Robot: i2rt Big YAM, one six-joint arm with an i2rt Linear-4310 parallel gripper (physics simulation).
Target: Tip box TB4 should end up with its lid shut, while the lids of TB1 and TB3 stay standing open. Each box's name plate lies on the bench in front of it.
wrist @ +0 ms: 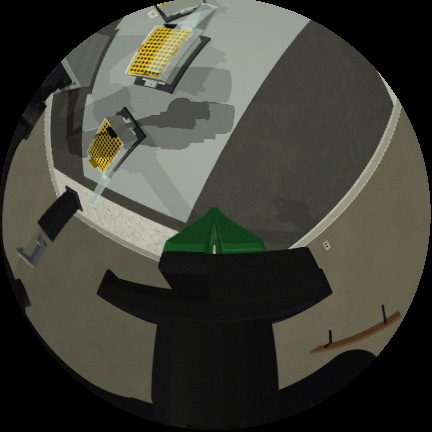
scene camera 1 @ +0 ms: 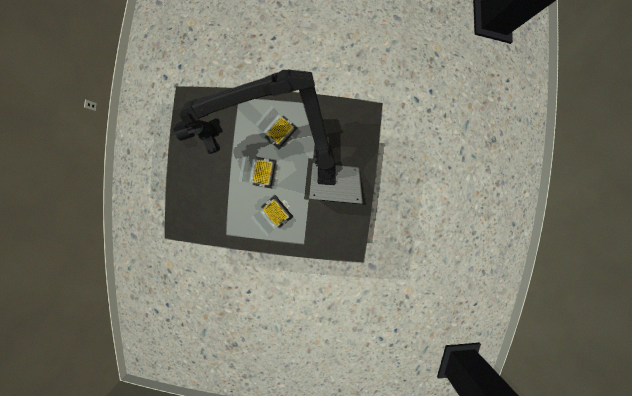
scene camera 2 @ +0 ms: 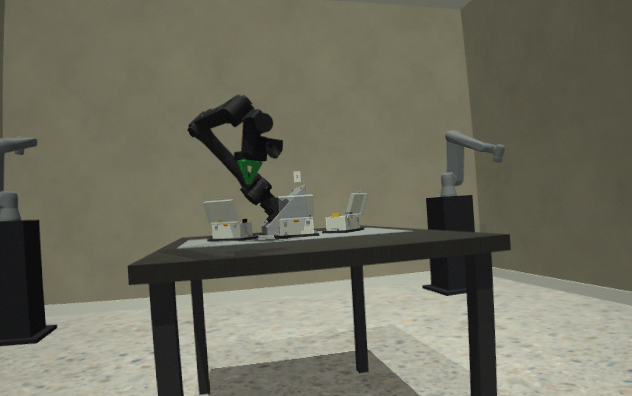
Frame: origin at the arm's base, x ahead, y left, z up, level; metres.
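Seen in the pictures: gripper, between the fingertips: (wrist: pixel 213 212) (scene camera 1: pixel 219 131) (scene camera 2: pixel 248 184); arm's base, origin of its link: (scene camera 1: pixel 326 175) (scene camera 2: pixel 278 211).
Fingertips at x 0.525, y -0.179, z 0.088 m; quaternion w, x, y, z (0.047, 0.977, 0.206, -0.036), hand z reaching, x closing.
Offsets run from my fingertips to a thing's middle. "pt": to the spot under its first point. Level surfaces: height alone.
Tip box TB4 @(0.271 m back, 0.042 m right, 0.118 m down) (scene camera 1: pixel 280 131) (scene camera 2: pixel 230 231) (wrist: pixel 105 145) is a white box with yellow tips; its clear lid @(pt 0.216 m back, 0.091 m right, 0.082 m down) (scene camera 1: pixel 268 118) (scene camera 2: pixel 221 211) stands open. TB3 (scene camera 1: pixel 263 172) (scene camera 2: pixel 296 226) (wrist: pixel 157 52), the middle box, has its lid @(pt 0.122 m back, 0.172 m left, 0.080 m down) (scene camera 1: pixel 246 169) (scene camera 2: pixel 296 205) standing open. TB1 (scene camera 1: pixel 276 212) (scene camera 2: pixel 336 223), at the other end, has its lid (scene camera 1: pixel 262 224) (scene camera 2: pixel 357 204) standing open and is cut off in the wrist view. Name plate lettering is unreadable. My gripper (scene camera 2: pixel 249 182) (wrist: pixel 213 212) is shut and empty, high above the bench on the lid side; its fingers are hidden in scene camera 1.
A grey mat @(0.183 m down) (scene camera 1: pixel 240 227) lies under the boxes on the dark bench @(0.186 m down) (scene camera 1: pixel 195 210). The arm's grey base plate (scene camera 1: pixel 345 192) is on the boxes' other side. The arm arches past the TB4 end. Black pedestals (scene camera 2: pixel 450 250) (scene camera 2: pixel 20 280) with grey arms stand beyond the bench.
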